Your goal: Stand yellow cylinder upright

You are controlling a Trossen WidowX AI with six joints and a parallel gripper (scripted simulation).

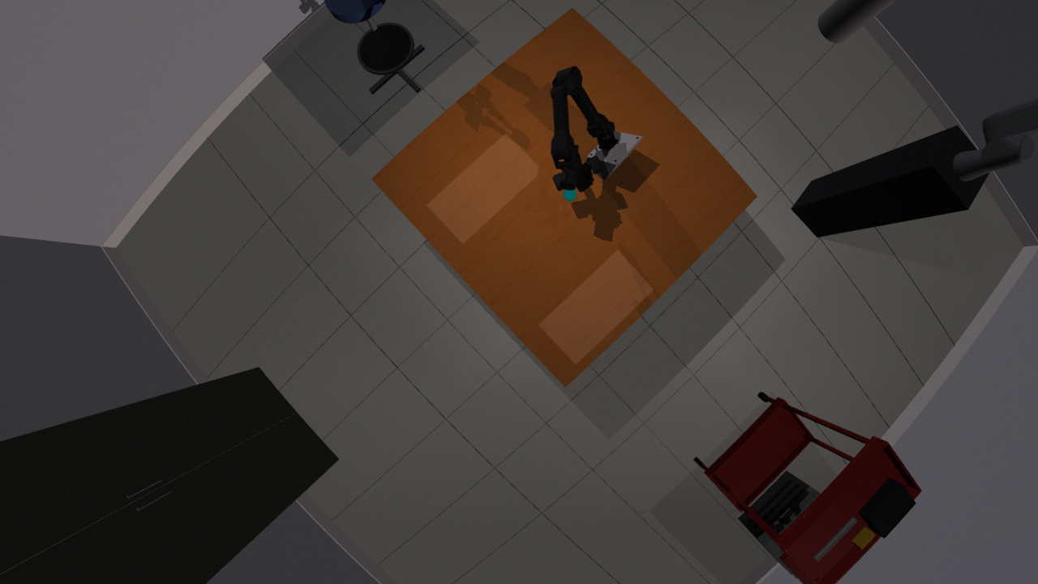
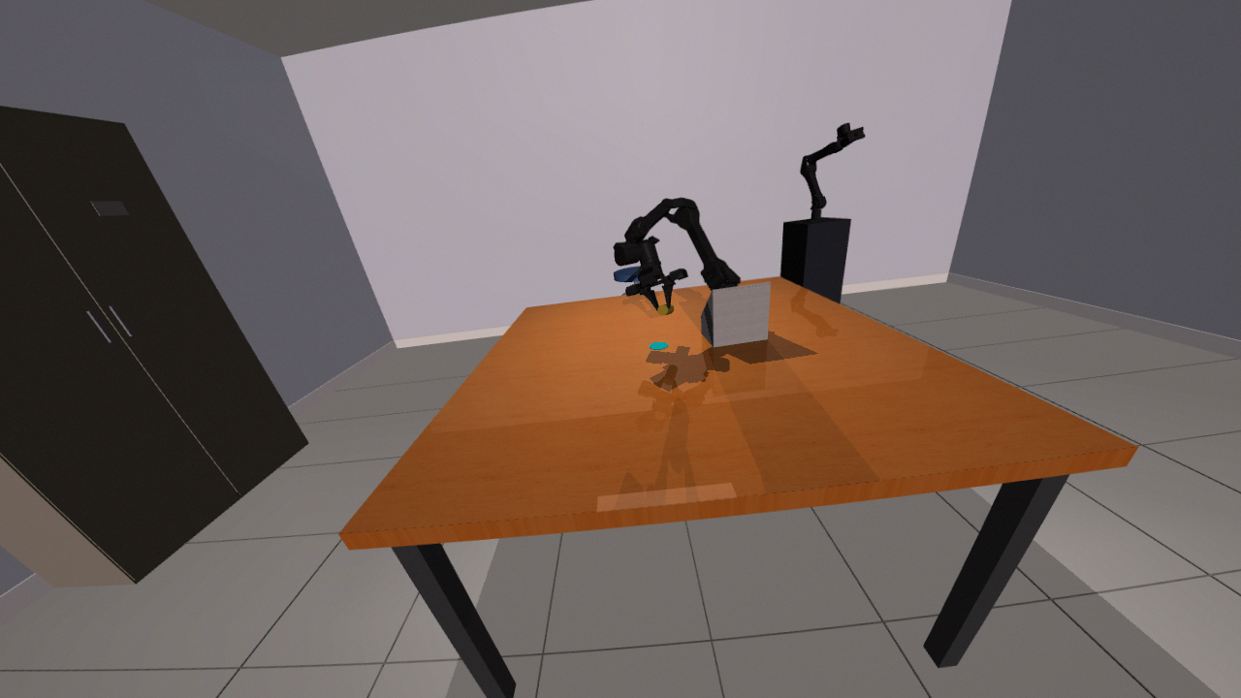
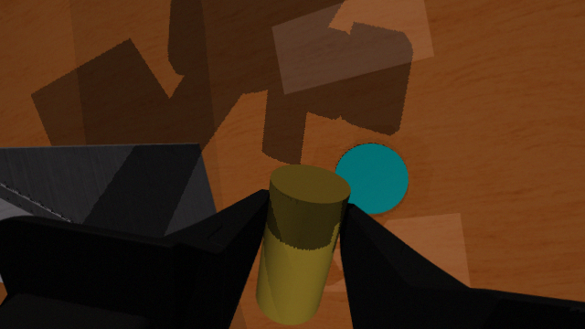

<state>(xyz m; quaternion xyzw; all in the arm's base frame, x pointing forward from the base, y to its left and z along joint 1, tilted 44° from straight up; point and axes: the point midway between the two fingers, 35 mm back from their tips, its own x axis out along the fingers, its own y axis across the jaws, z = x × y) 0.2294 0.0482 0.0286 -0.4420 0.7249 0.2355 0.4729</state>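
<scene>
My gripper tip is now 12 cm above the cyan circle, 2 cm short of it and 1 cm to the left of it. Round my gripper tip: yellow tall cylinder (2 cm to the right, 1 cm behind).
</scene>
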